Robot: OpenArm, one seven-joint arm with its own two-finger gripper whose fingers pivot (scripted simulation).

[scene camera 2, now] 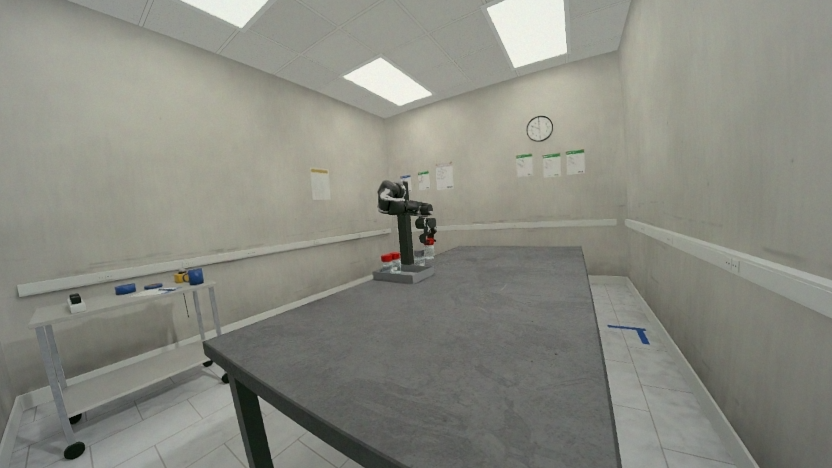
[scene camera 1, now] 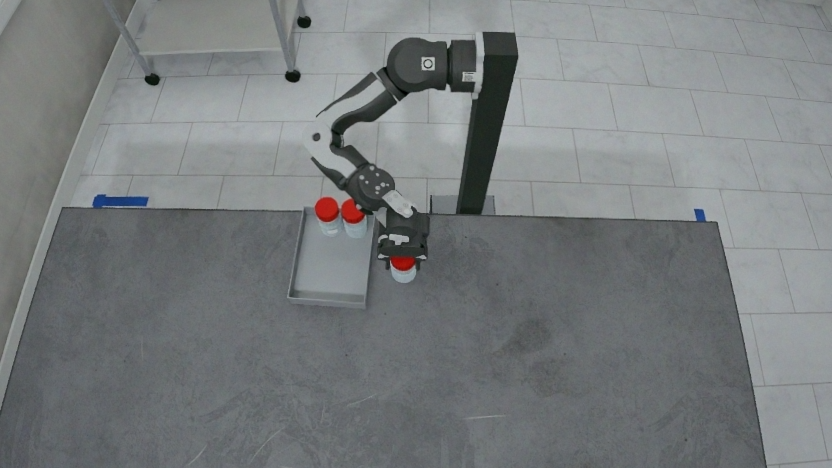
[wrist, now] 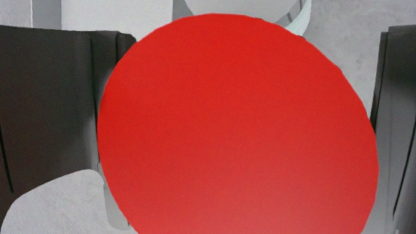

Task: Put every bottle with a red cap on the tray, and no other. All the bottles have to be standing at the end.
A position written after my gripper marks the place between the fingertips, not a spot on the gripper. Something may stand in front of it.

Observation:
In view: my gripper (scene camera 1: 403,258), a grey tray (scene camera 1: 329,268), a red-capped bottle (scene camera 1: 327,210), a red-capped bottle (wrist: 208,116), a red-capped bottle (scene camera 1: 355,222) and a black post (scene camera 1: 487,115).
The grey tray also shows in scene camera 2 (scene camera 2: 405,269). My gripper is seen too in the wrist view (wrist: 237,145). The black post is seen too in scene camera 2 (scene camera 2: 404,221).

